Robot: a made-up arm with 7 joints.
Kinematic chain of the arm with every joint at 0, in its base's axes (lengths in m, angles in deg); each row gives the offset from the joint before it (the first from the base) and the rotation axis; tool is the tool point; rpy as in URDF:
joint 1: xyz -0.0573 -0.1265 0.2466 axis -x
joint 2: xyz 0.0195 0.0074 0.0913 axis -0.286 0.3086 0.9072
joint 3: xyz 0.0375 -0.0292 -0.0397 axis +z
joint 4: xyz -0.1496 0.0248 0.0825 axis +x
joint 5: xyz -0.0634 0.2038 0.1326 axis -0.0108 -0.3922 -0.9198
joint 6: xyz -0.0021 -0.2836 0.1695 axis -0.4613 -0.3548 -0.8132
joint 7: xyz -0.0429 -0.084 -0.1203 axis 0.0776 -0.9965 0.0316
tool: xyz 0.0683 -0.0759 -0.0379 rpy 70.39 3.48 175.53
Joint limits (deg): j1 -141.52..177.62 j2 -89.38..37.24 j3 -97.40..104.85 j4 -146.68..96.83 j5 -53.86..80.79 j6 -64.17..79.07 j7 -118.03..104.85
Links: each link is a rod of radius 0.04 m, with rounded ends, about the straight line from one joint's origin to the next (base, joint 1, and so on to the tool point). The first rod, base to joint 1, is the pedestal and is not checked.
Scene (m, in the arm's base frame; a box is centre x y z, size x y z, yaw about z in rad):
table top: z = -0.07
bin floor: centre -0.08 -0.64 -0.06 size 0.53 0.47 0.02 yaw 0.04
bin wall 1: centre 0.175 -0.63 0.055 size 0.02 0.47 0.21 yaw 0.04
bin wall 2: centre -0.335 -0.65 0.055 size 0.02 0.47 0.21 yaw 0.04
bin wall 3: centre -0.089 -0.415 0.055 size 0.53 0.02 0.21 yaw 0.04
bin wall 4: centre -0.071 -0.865 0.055 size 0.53 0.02 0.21 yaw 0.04
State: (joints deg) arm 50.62 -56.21 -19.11 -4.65 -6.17 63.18 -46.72
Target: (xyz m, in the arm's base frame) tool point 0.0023 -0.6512 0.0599
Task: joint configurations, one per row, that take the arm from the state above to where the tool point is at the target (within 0.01 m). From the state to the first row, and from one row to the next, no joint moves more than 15 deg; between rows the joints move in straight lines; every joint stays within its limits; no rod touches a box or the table.
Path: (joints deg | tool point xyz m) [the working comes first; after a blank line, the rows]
Joints at the target: -38.92 -1.47 61.00 26.43 12.09 66.10 -37.17
Straight joint move there: clear.

1: 35.70 -47.09 -5.76 0.53 -3.13 63.67 -45.13 | -0.4714 -0.0023 0.3848
2: 20.77 -37.96 7.59 5.71 -0.08 64.15 -43.54 | -0.4753 -0.1831 0.4472
3: 5.85 -28.84 20.94 10.89 2.96 64.64 -41.94 | -0.4253 -0.3804 0.4378
4: -9.08 -19.72 34.30 16.07 6.00 65.13 -40.35 | -0.3215 -0.5494 0.3519
5: -24.00 -10.59 47.65 21.25 9.05 65.62 -38.76 | -0.1735 -0.6476 0.2114
6: -38.92 -1.47 61.00 26.43 12.09 66.10 -37.17 | 0.0023 -0.6512 0.0599

